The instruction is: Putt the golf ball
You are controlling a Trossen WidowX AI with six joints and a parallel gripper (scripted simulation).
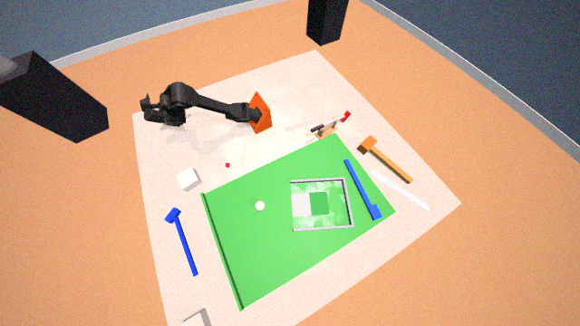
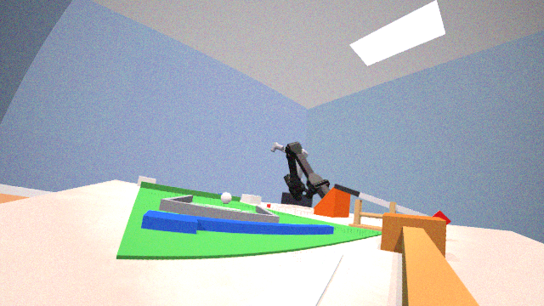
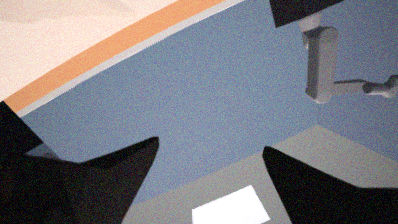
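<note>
Right now my gripper tip is 71 cm short of the blue putter, 15 cm to the left of it and 13 cm above it. From my gripper tip the other things lie so: small red cube (49 cm ahead, 14 cm to the left, 14 cm below); white golf ball (75 cm ahead, 19 cm to the left, 12 cm below); wooden stand (59 cm ahead, 67 cm to the left, 11 cm below).
</note>
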